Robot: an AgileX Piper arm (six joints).
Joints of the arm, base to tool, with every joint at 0 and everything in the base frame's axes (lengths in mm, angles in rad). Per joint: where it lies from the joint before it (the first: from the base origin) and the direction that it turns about. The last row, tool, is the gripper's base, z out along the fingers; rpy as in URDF.
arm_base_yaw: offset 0 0 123 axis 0 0 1
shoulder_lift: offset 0 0 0 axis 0 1 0
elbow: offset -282.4 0 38.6 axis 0 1 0
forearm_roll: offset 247.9 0 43.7 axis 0.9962 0 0.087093
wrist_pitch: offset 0 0 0 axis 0 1 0
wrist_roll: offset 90.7 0 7.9 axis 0.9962 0 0.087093
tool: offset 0 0 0 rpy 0 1.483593 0
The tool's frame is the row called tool.
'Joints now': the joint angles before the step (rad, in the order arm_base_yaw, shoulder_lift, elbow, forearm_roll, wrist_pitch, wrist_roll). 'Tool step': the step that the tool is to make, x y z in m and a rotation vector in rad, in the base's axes. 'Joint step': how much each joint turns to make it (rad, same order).
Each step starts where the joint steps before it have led.
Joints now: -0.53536, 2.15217, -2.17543, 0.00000, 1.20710, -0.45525
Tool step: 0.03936, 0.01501, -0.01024, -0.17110, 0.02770, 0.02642
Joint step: 0.09772, 0.12750, -0.17464, -0.19102, -0.00384, 0.05246
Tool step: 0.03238, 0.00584, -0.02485, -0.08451, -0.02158, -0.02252
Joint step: 0.05231, 0.14185, -0.15526, -0.10827, -0.02382, 0.07579
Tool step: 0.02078, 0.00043, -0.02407, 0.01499, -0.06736, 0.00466
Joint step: 0.01036, 0.10013, -0.09419, 0.02428, -0.05691, 0.03224
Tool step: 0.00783, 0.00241, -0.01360, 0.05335, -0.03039, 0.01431
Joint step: -0.00001, 0.03535, -0.01954, 0.06155, -0.02492, 0.00161
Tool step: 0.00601, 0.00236, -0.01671, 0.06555, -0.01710, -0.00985
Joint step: 0.00002, 0.03299, -0.00553, 0.05377, -0.01551, 0.02496
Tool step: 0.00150, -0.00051, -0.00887, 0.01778, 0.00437, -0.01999
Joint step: 0.00000, 0.01611, -0.00022, 0.00078, -0.00182, 0.02507
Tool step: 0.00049, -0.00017, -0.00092, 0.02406, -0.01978, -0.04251
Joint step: -0.00001, 0.00242, -0.00081, 0.00002, -0.00389, 0.05285
